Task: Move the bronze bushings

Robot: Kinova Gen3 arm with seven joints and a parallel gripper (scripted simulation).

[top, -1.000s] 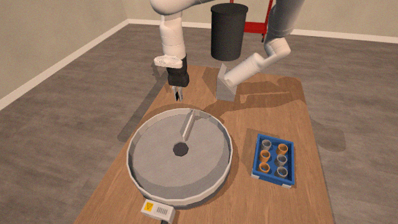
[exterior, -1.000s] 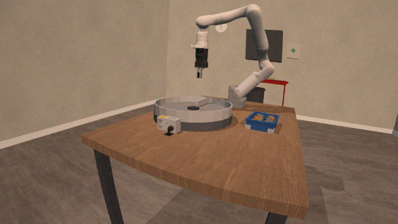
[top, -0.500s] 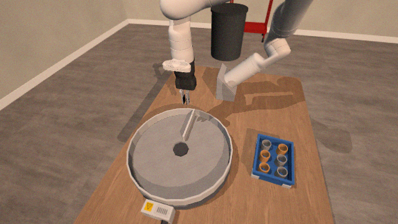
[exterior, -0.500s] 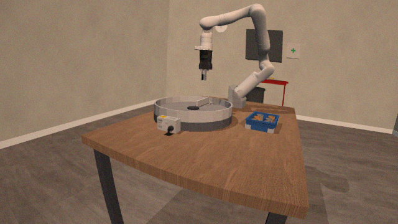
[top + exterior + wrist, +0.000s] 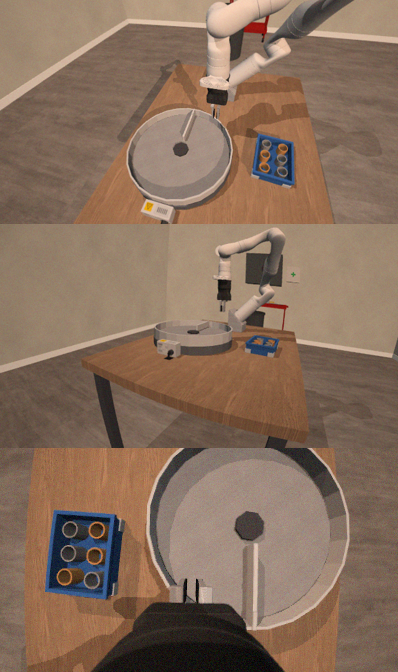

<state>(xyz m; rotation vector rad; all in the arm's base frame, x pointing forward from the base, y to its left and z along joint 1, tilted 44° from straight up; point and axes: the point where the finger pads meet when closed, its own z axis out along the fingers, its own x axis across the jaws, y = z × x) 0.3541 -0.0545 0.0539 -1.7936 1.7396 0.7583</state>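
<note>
The blue crate lies 260 mm to the left of my hand, 160 mm below it and 40 mm ahead of it. From my hand the other things lie so: grey turntable disc 130 mm below, 120 mm to the right, 120 mm ahead.
</note>
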